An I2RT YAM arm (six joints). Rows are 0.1 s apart.
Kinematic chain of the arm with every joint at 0, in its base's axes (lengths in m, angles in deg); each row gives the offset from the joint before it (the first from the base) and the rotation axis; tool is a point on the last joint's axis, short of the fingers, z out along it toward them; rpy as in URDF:
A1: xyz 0 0 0.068 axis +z
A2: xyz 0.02 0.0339 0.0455 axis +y
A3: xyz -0.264 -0.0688 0 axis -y
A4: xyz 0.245 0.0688 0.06 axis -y
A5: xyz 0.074 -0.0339 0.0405 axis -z
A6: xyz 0.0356 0 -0.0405 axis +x
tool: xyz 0 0 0 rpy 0 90 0
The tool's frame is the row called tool.
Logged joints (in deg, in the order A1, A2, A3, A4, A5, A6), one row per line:
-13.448, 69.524, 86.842, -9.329, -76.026, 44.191
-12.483, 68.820, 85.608, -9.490, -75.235, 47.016
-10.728, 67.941, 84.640, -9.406, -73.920, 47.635
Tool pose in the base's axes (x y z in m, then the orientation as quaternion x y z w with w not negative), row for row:
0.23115, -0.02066, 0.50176, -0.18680, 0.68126, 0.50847, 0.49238
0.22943, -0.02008, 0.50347, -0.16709, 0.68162, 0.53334, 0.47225
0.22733, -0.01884, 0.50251, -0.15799, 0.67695, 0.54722, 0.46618
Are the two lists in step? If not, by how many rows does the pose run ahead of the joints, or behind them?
The pose runs 2 rows behind the joints: the pose in row i belongs to the joints in row i - 2.
